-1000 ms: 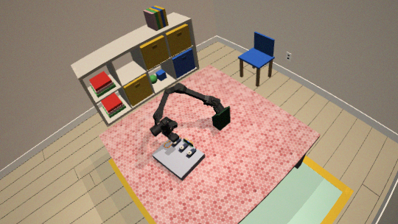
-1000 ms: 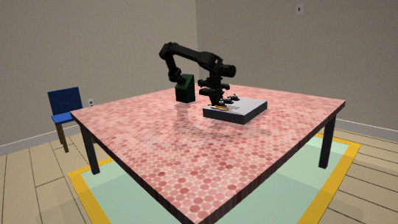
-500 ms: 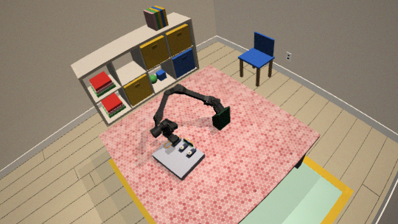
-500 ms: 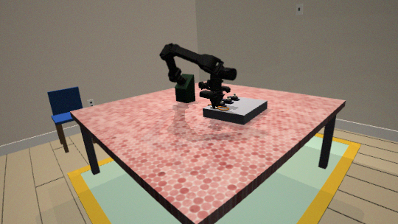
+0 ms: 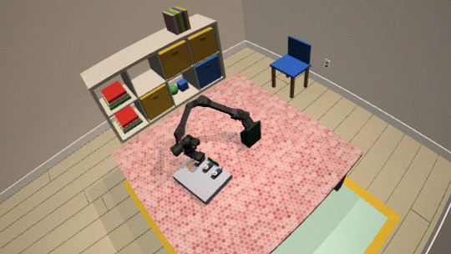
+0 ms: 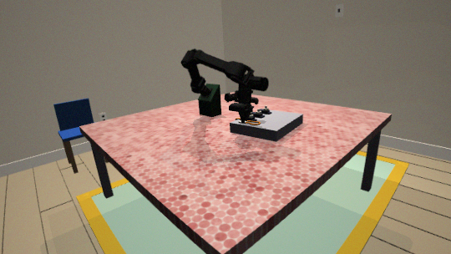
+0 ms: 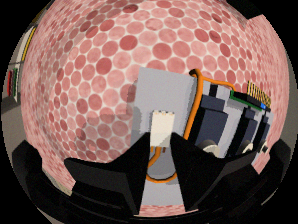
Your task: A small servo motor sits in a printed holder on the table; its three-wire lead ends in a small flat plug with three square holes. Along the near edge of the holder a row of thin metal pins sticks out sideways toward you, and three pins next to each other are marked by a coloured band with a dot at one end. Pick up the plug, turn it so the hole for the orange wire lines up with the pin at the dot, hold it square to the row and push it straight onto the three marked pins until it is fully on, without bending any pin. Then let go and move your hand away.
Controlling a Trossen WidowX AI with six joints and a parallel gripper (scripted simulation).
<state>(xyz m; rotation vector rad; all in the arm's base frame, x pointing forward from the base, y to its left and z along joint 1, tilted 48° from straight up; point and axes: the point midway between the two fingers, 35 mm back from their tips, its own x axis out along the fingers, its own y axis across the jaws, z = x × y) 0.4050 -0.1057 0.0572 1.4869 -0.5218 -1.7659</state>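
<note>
Now: the blue band 8 cm behind my gripper tip, 11 cm to the left of it and 2 cm above it. The rest, counted from my gripper tip: servo 3 cm behind, 12 cm to the left; grey printed holder 8 cm ahead, 13 cm to the left, 3 cm below.
</note>
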